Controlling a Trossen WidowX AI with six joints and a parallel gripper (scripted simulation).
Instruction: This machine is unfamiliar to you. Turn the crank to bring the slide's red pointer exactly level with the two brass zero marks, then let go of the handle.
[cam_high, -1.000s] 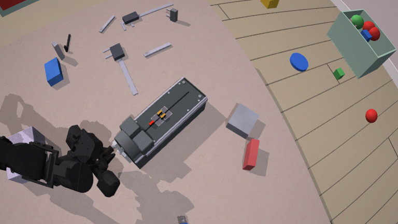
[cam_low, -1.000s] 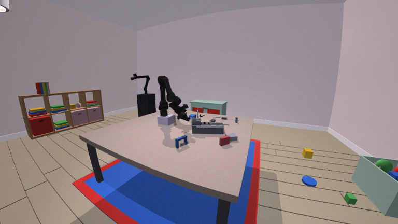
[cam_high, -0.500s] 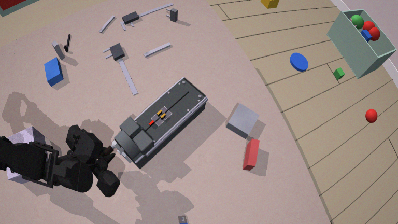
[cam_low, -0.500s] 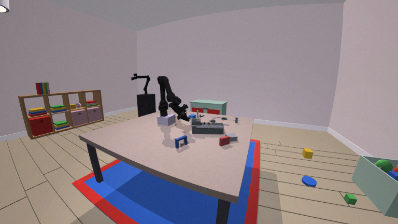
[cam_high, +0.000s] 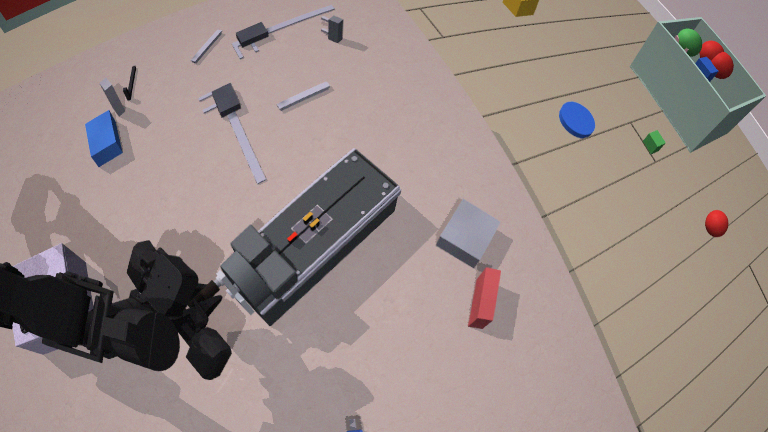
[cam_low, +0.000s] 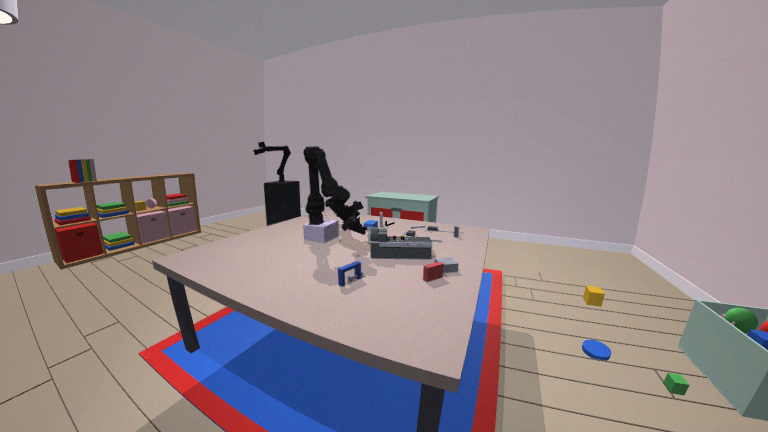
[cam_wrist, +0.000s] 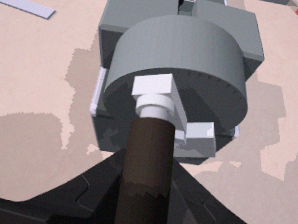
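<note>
The dark brown crank handle lies 20 mm behind my gripper tip and 20 mm above it. The rest, counted from my gripper tip: red pointer: 130 mm ahead, 20 mm to the left, 10 mm below; red block: 320 mm ahead, 180 mm to the right, 70 mm below; grey block: 360 mm ahead, 80 mm to the right, 80 mm below.
</note>
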